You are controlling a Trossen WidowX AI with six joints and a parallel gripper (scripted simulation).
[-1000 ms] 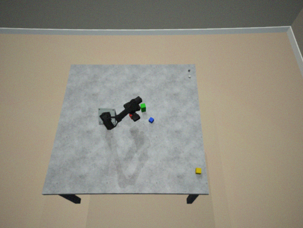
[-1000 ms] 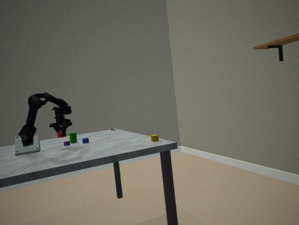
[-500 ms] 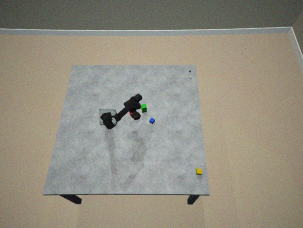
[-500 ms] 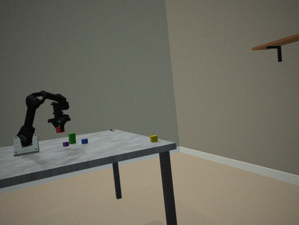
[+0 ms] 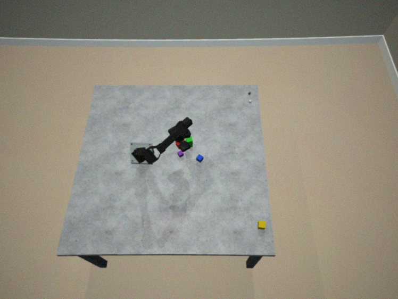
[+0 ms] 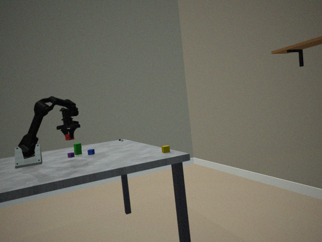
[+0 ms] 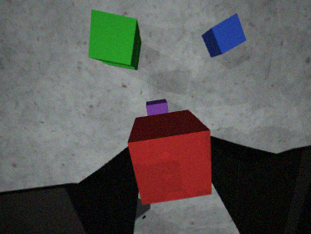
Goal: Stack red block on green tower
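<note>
My gripper tip is now 12 cm above the purple block and 1 cm past it. Round my gripper tip: blue block 13 cm ahead, 12 cm below, 5 cm to the right; red block 1 cm above; yellow block 53 cm to the right, 48 cm ahead, 11 cm below.
</note>
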